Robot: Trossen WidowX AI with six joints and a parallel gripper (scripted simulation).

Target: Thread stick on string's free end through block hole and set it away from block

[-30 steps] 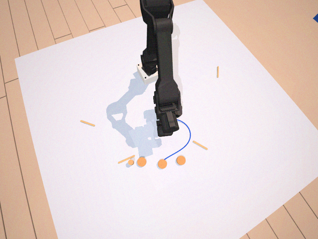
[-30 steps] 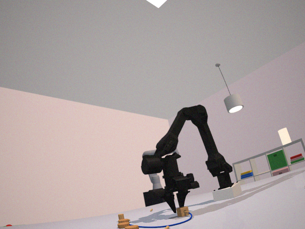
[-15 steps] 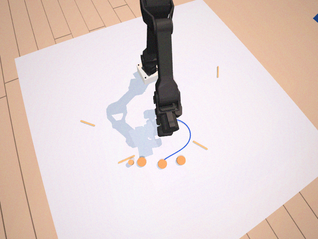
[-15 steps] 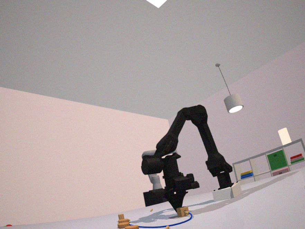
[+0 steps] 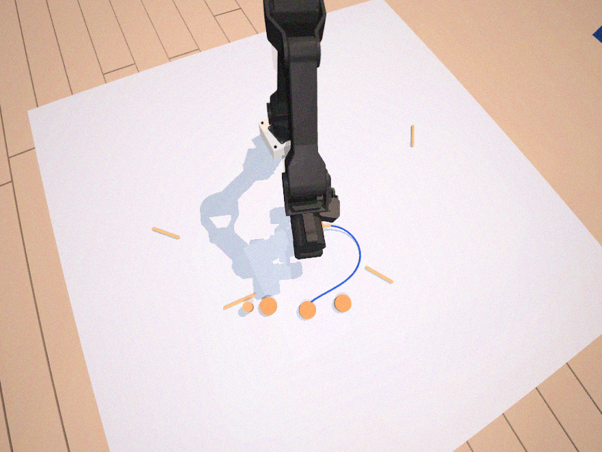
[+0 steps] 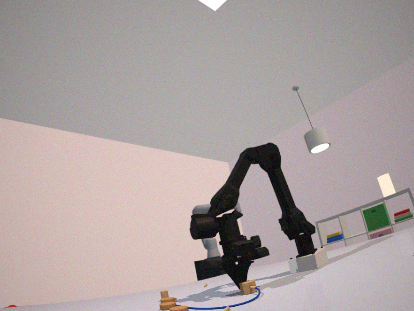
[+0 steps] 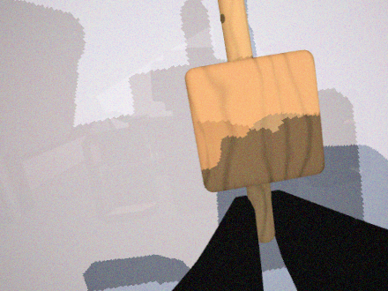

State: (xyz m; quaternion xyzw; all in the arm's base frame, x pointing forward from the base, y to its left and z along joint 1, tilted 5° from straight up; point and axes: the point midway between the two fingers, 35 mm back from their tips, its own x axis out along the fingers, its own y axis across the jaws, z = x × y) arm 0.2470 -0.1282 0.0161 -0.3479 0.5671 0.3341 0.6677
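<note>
My gripper tip is 30 mm to the right of the wooden block, 20 mm short of it and 10 mm below it. From my gripper tip the other things lie so: round wooden button 160 mm ahead, 120 mm to the right; thin stick 40 mm to the left, 20 mm ahead, 10 mm above.
</note>
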